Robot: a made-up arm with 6 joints. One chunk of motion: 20 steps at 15 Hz.
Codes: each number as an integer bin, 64 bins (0 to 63) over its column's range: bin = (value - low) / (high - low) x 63, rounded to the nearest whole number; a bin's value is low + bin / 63 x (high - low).
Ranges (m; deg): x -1.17..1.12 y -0.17..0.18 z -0.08..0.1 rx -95..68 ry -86..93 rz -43..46
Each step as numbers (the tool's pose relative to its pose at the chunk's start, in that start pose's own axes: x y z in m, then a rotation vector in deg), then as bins.
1 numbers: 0.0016 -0.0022 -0.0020 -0.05 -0.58 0.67
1 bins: 32 30 27 37 30 31
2 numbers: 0.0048 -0.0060 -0.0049 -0.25 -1.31 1.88
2 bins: 32 30 26 37 30 32
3 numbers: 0.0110 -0.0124 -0.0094 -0.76 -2.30 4.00
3 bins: 32 28 25 36 29 33
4 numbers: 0.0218 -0.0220 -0.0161 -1.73 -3.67 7.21
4 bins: 33 27 22 36 29 36
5 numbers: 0.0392 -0.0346 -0.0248 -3.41 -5.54 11.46
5 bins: 33 24 19 35 28 39
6 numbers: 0.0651 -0.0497 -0.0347 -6.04 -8.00 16.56
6 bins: 34 22 16 34 27 42
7 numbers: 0.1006 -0.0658 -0.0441 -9.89 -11.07 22.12
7 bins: 35 19 13 33 26 46
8 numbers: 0.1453 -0.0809 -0.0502 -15.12 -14.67 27.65
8 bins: 36 16 10 31 25 50
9 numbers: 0.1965 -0.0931 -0.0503 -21.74 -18.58 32.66
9 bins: 38 14 10 28 24 54
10 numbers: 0.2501 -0.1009 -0.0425 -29.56 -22.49 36.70
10 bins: 39 12 13 25 22 56
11 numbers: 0.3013 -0.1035 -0.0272 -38.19 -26.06 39.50
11 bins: 40 12 18 22 21 58
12 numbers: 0.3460 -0.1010 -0.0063 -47.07 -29.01 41.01
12 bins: 42 12 26 19 20 59
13 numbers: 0.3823 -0.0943 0.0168 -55.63 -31.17 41.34
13 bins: 43 14 34 15 19 60
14 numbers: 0.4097 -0.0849 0.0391 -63.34 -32.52 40.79
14 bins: 43 15 42 12 19 59
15 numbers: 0.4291 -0.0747 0.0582 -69.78 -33.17 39.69
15 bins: 44 17 48 10 19 59
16 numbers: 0.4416 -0.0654 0.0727 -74.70 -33.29 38.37
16 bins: 44 19 53 8 19 58
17 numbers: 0.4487 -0.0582 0.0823 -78.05 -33.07 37.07
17 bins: 45 20 57 7 19 57
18 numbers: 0.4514 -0.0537 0.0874 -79.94 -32.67 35.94
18 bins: 45 21 59 6 19 56
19 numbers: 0.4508 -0.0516 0.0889 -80.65 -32.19 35.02
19 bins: 45 21 59 6 19 55
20 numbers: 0.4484 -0.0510 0.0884 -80.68 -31.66 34.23
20 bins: 45 21 59 6 19 55
